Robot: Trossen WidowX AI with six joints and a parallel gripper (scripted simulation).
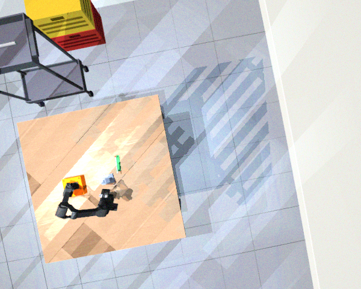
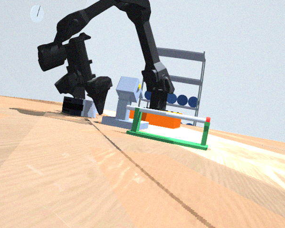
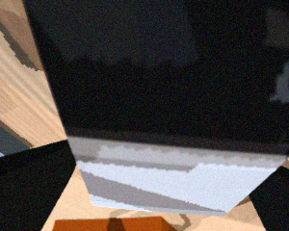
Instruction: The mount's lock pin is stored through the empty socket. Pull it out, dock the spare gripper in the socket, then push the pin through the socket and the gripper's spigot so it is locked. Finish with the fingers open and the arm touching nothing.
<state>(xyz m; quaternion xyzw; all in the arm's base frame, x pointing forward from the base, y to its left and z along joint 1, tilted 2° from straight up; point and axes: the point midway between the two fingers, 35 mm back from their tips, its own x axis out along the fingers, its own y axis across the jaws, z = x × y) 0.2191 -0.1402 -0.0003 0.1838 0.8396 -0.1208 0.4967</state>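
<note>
Now: gripper tip 30 mm short of the spare gripper, 10 mm to the left of it and 10 mm below it. Also, from my gripper tip: green cradle 180 mm ahead, 260 mm to the left, 10 mm above; mount 80 mm ahead, 140 mm to the left, 40 mm above.
</note>
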